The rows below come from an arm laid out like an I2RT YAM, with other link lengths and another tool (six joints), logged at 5 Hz.
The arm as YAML. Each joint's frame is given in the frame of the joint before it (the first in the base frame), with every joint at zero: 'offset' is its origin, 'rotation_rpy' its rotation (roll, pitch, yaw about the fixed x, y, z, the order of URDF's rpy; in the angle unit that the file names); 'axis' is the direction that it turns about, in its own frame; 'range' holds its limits. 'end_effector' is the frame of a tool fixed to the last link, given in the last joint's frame.
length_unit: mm
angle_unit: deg
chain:
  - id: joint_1
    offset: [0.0, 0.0, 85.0]
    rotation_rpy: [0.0, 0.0, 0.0]
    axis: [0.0, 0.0, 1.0]
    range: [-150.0, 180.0]
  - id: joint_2
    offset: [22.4, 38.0, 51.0]
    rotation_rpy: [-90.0, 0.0, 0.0]
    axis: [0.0, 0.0, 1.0]
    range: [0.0, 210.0]
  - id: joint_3
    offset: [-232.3, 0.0, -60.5]
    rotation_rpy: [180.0, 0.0, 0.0]
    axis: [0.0, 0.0, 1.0]
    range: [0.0, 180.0]
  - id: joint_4
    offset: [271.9, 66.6, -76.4]
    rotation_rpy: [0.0, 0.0, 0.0]
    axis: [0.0, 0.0, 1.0]
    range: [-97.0, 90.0]
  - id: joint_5
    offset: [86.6, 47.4, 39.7]
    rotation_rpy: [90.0, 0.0, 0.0]
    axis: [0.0, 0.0, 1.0]
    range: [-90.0, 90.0]
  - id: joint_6
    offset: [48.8, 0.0, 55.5]
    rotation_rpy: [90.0, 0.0, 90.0]
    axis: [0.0, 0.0, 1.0]
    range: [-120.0, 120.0]
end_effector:
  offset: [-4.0, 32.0, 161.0]
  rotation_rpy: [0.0, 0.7, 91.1]
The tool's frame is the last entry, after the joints.
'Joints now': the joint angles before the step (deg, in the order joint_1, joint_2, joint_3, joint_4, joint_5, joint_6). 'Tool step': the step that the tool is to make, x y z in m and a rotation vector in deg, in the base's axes. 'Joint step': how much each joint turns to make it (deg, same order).
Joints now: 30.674 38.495 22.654 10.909 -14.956 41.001
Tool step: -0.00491 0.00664 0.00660 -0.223 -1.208 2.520
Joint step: 0.076 0.765 1.026 0.373 -2.371 -1.044
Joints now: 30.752 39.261 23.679 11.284 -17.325 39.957
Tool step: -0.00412 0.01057 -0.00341 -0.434 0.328 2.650
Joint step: 0.692 2.688 0.891 1.173 -1.936 -0.378
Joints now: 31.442 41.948 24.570 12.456 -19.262 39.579
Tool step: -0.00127 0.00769 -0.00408 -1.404 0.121 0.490
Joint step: 1.681 1.958 1.225 -0.457 1.293 -1.058
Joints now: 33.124 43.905 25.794 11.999 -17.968 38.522
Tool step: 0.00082 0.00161 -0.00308 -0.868 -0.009 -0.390
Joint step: 0.714 0.654 0.374 -0.379 1.179 -0.629
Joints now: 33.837 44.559 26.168 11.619 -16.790 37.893
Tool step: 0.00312 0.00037 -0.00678 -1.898 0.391 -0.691
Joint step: 0.517 1.340 1.022 -1.410 1.377 -1.228
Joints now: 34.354 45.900 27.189 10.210 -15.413 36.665
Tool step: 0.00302 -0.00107 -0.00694 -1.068 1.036 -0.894
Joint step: 0.170 0.995 0.524 -1.020 1.097 -0.124
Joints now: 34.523 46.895 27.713 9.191 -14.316 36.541
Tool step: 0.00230 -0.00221 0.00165 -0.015 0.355 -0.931
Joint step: -0.053 -0.145 0.499 -0.862 0.832 0.350
